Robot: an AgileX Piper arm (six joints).
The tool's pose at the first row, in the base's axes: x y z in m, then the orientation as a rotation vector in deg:
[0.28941, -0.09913, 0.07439, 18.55, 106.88, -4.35]
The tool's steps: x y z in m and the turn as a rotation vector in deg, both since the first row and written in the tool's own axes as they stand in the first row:
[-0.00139, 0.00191, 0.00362, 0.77, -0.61, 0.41]
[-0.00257, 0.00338, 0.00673, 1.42, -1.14, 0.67]
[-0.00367, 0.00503, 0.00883, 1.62, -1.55, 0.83]
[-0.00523, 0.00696, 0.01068, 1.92, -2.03, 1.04]
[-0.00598, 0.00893, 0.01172, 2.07, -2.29, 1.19]
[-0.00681, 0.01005, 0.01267, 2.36, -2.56, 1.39]
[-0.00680, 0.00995, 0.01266, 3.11, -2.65, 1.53]
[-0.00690, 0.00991, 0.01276, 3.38, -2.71, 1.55]
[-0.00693, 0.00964, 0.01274, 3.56, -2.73, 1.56]
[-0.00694, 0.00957, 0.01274, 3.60, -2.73, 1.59]
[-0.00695, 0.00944, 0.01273, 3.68, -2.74, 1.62]
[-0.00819, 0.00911, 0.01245, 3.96, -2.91, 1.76]
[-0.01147, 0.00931, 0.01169, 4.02, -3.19, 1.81]
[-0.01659, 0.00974, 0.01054, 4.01, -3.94, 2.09]
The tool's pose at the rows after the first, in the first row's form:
[0.29364, -0.09833, 0.07476, 19.41, 106.21, -4.88]
[0.29723, -0.09780, 0.07505, 20.04, 105.65, -5.39]
[0.29990, -0.09687, 0.07561, 20.29, 105.21, -5.52]
[0.30255, -0.09570, 0.07671, 20.64, 104.70, -5.73]
[0.30424, -0.09417, 0.07730, 20.86, 104.42, -5.81]
[0.30564, -0.09345, 0.07791, 21.21, 104.11, -5.98]
[0.30560, -0.09354, 0.07789, 21.85, 104.00, -6.59]
[0.30571, -0.09362, 0.07795, 22.04, 103.93, -6.84]
[0.30563, -0.09388, 0.07795, 22.17, 103.91, -7.00]
[0.30561, -0.09395, 0.07795, 22.23, 103.90, -7.02]
[0.30557, -0.09407, 0.07795, 22.31, 103.89, -7.07]
[0.30558, -0.09456, 0.07917, 22.61, 103.69, -7.26]
[0.30584, -0.09481, 0.08252, 22.67, 103.40, -7.32]
[0.30632, -0.09509, 0.08776, 22.84, 102.61, -7.23]

